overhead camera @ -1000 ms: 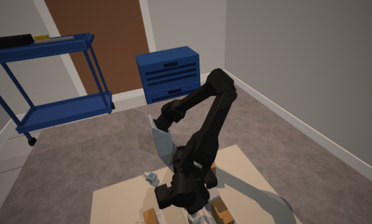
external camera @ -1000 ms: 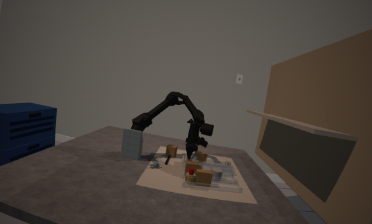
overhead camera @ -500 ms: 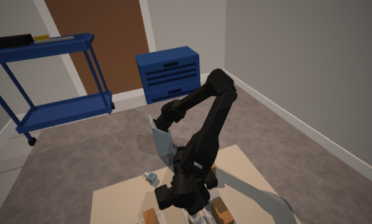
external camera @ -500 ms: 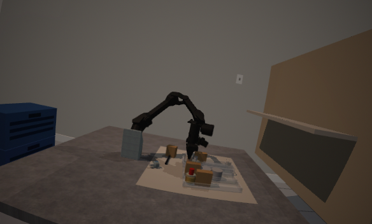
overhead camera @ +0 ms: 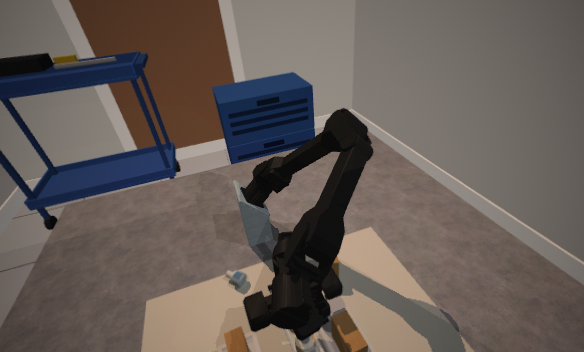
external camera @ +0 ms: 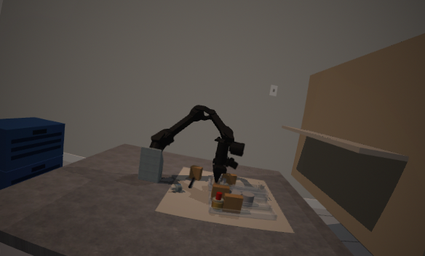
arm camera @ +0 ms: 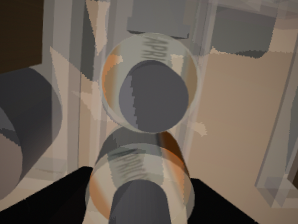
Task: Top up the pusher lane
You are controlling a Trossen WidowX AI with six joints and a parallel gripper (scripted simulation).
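My gripper tip is now 50 mm short of the beige mat, 10 mm to the left of it and 50 mm above it. Also, from my gripper tip: black strip 120 mm behind, 50 mm to the left, 40 mm below; then brown block 100 mm behind, 140 mm to the left, 20 mm below; then grey pusher plate 150 mm ahead, 30 mm to the right.
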